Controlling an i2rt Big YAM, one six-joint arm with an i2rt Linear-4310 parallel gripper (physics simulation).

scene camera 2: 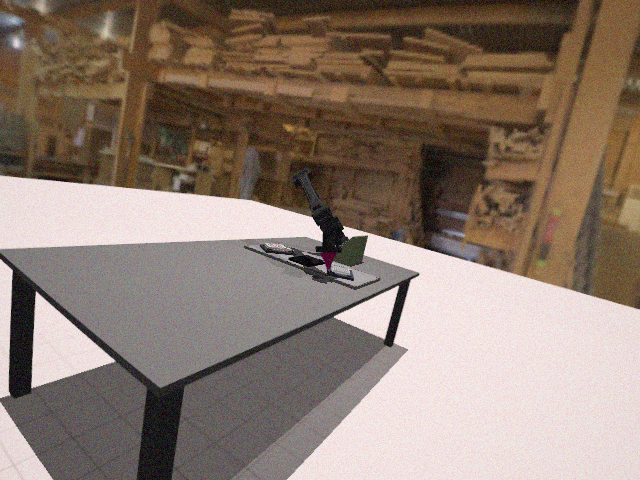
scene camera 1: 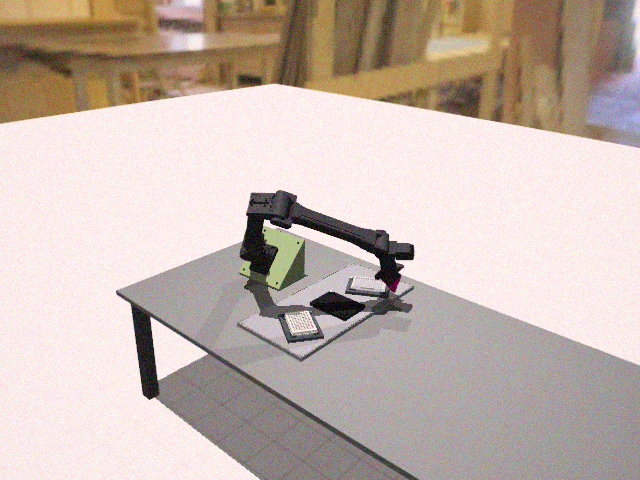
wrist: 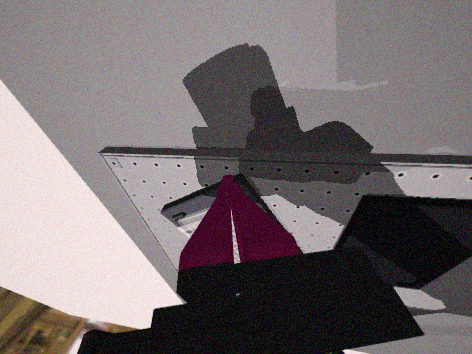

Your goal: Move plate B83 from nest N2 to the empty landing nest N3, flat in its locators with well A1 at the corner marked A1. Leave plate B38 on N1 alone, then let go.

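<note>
My gripper (scene camera 1: 393, 289) (scene camera 2: 328, 270) (wrist: 227, 180) has its magenta fingers shut together, with no plate between them. Its tips are at the outer side of a white well plate (scene camera 1: 368, 282) (scene camera 2: 342, 269) (wrist: 188, 224) that sits in a dark nest; in the wrist view the fingers hide most of that plate. Whether the tips touch it I cannot tell. A second white well plate (scene camera 1: 300, 322) (scene camera 2: 277, 248) sits in the nest at the other end of the board. Between them lies the empty black nest (scene camera 1: 337, 305) (scene camera 2: 306, 260) (wrist: 400, 240). Plate and nest labels are unreadable.
The nests stand on a pale perforated board (scene camera 1: 258, 324) (scene camera 2: 368, 280) (wrist: 145, 175) on the grey table (scene camera 1: 465, 387) (scene camera 2: 155, 299) (wrist: 100, 65). A green wedge-shaped block (scene camera 1: 290, 253) (scene camera 2: 353, 250) stands by the arm's base. The arm's shadow falls across the board and table.
</note>
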